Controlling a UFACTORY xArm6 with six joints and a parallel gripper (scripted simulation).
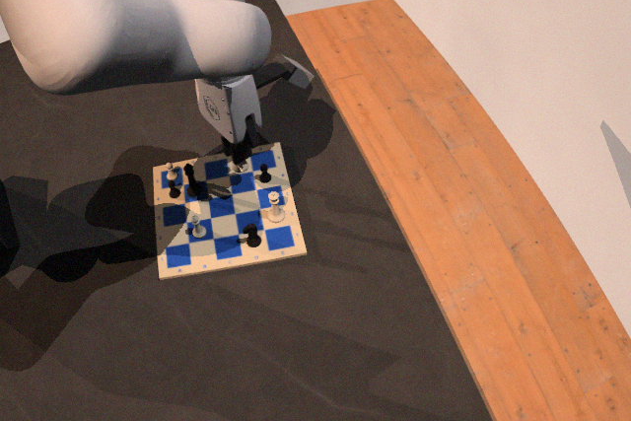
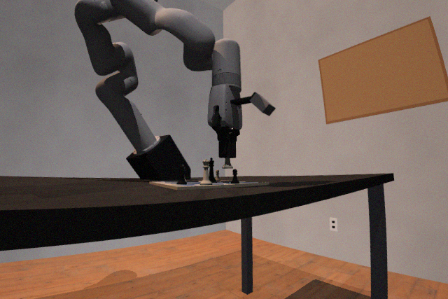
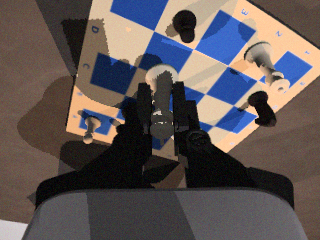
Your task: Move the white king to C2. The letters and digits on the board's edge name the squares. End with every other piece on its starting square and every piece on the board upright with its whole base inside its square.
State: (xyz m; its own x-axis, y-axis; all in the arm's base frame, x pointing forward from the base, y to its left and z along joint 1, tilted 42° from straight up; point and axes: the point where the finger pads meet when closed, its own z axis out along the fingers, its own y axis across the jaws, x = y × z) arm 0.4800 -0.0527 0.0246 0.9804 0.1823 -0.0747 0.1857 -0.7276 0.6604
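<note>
Now: the chessboard 80 mm below my hand, 50 mm behind it and 30 mm to the right of it. The rest, counted from my hand: white pawn: 100 mm behind, 70 mm to the left, 70 mm below; white queen: 90 mm to the right, 50 mm below, 10 mm ahead; white king: 10 mm below.
</note>
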